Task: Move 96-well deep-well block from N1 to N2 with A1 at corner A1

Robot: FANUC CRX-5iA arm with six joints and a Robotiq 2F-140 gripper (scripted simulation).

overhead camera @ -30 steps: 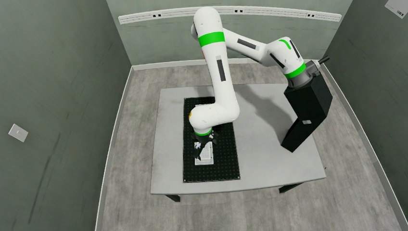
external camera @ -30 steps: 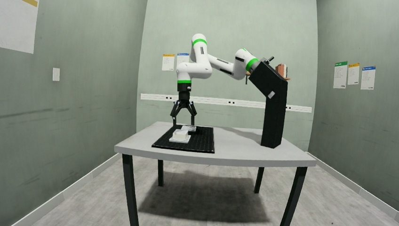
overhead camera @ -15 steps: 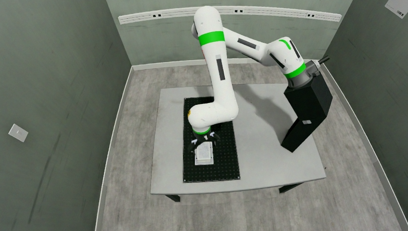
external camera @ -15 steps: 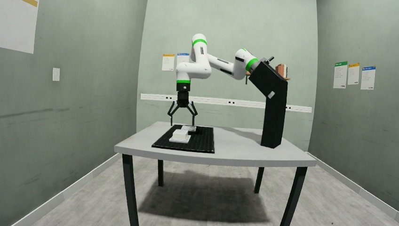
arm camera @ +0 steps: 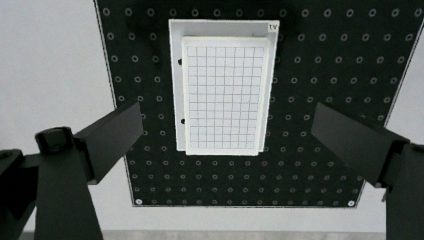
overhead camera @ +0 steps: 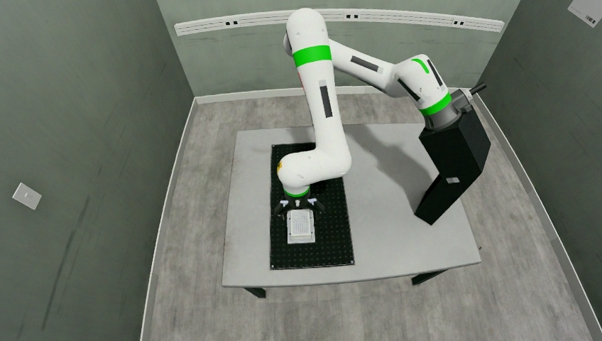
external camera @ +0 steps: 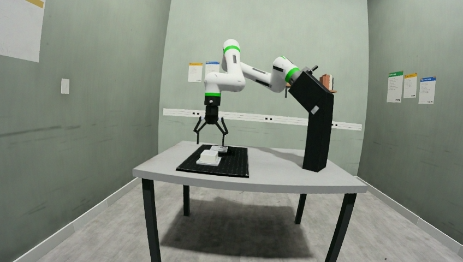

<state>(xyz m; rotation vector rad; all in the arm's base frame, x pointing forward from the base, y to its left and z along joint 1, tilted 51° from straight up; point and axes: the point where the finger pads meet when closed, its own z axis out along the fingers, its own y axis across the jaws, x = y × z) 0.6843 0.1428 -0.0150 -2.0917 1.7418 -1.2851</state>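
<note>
Now: hand 8 cm above the white 96-well deep-well block. From my hand the other things lie so: plate nest N2: 3 cm behind, 33 cm to the right, 10 cm below; plate nest N1: 10 cm below.
</note>
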